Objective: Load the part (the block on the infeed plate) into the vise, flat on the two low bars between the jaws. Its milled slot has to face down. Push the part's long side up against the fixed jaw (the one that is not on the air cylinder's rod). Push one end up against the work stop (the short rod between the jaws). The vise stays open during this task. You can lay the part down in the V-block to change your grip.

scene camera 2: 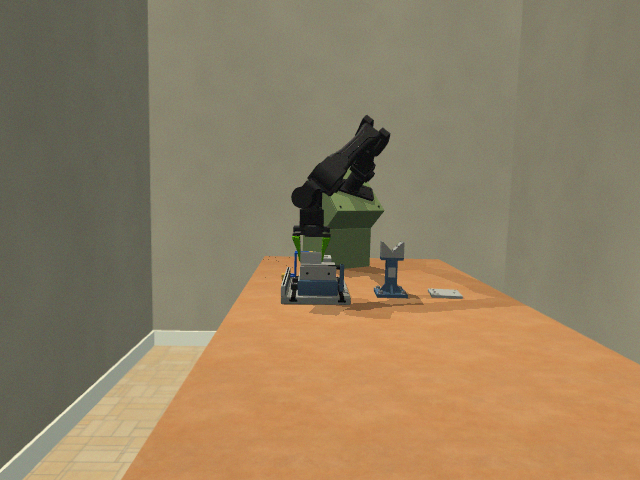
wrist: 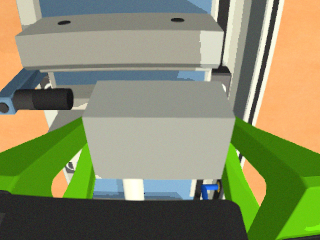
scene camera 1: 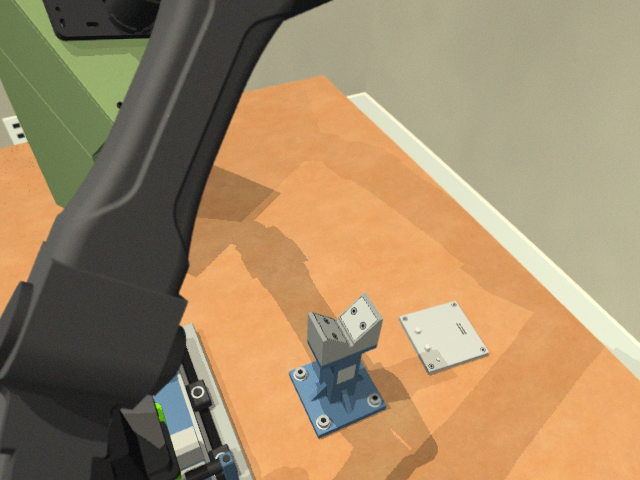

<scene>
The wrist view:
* my gripper: 158, 120
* part: 136, 129
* work stop: 58, 98
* fixed jaw: 89, 41
</scene>
